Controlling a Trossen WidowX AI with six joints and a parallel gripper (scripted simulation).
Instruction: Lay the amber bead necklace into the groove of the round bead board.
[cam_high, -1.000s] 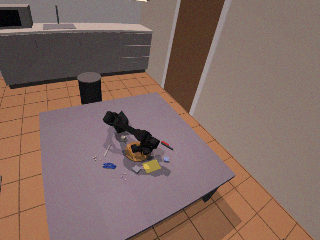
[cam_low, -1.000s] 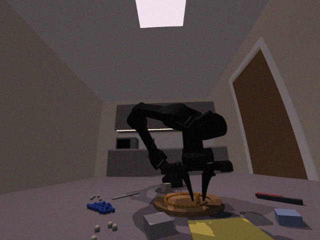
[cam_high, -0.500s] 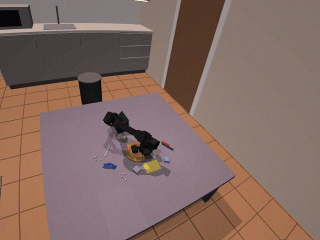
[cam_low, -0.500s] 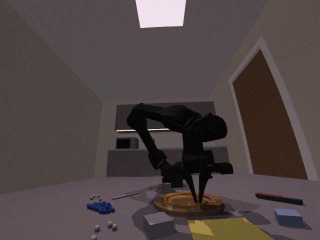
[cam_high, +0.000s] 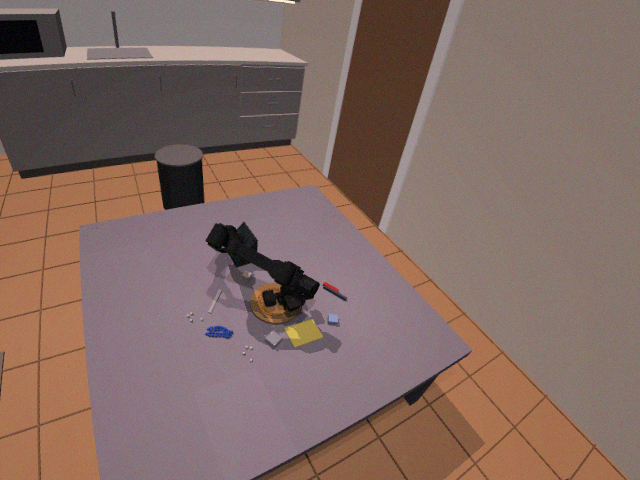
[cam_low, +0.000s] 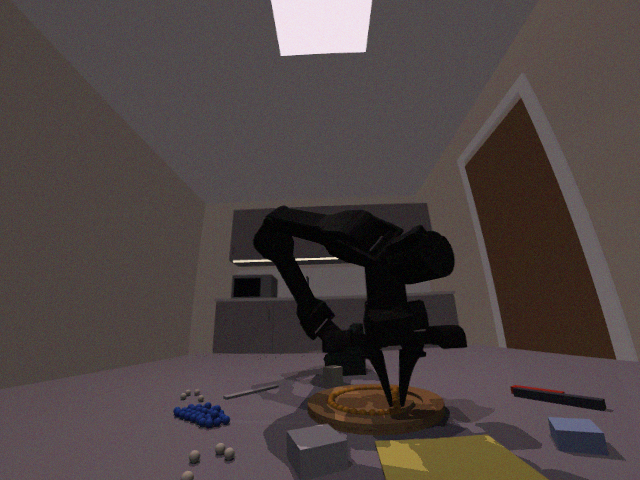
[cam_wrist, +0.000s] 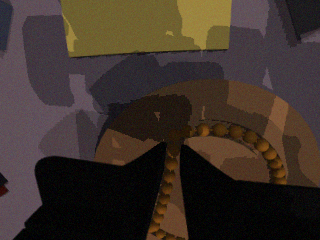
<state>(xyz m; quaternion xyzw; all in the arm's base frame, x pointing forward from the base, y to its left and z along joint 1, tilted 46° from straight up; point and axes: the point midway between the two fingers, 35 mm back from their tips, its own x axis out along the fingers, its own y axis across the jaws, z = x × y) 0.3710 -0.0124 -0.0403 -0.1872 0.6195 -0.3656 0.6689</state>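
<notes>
Right now my gripper tip is 50 mm past the round wooden bead board, 20 mm to the left of it and 10 mm above it. Also, from my gripper tip: blue block: 130 mm ahead, 130 mm to the left, 10 mm below; then grey block: 90 mm ahead, 110 mm to the right; then yellow pad: 120 mm ahead, 10 mm below.
</notes>
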